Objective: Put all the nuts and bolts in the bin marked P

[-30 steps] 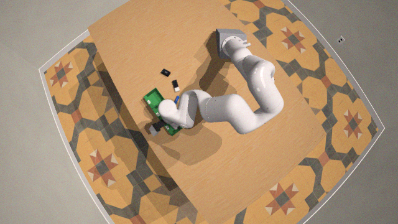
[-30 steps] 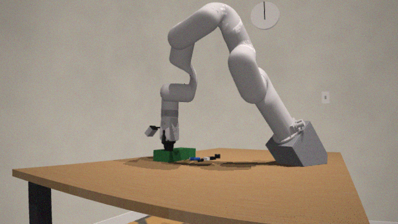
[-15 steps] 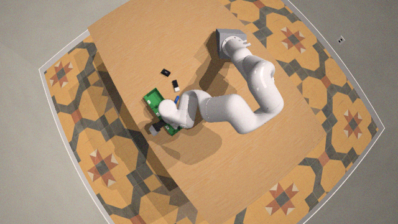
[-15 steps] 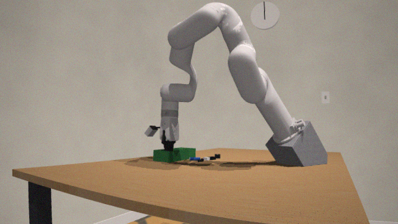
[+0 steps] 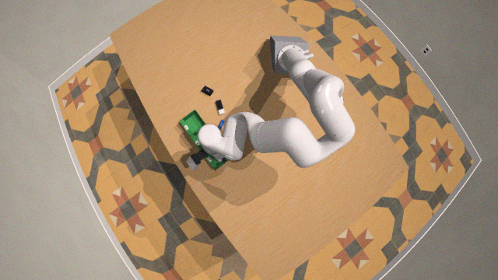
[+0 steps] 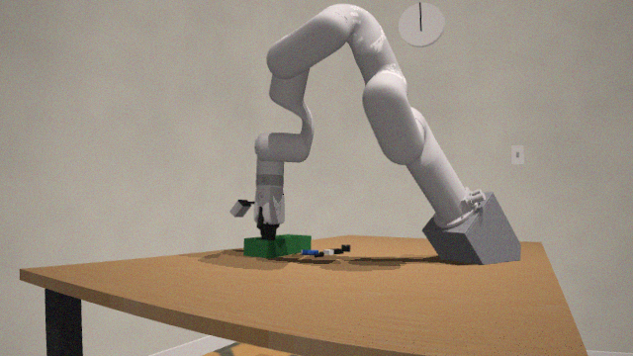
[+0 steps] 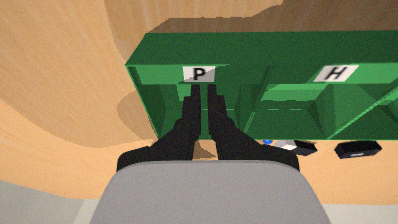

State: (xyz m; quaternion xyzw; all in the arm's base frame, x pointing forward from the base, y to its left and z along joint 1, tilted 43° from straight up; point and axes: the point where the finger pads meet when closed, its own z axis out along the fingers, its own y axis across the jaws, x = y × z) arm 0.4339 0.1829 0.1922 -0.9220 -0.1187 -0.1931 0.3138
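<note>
My gripper is now 70 mm past the brass nut, 40 mm to the left of it and 30 mm above it. From my hand the other things lie so: blue cylindrical battery 110 mm to the right, 50 mm behind, 30 mm below; then green bin 70 mm to the right, 30 mm ahead, 10 mm below; then black bolt 100 mm to the right, 100 mm behind, 30 mm below.
</note>
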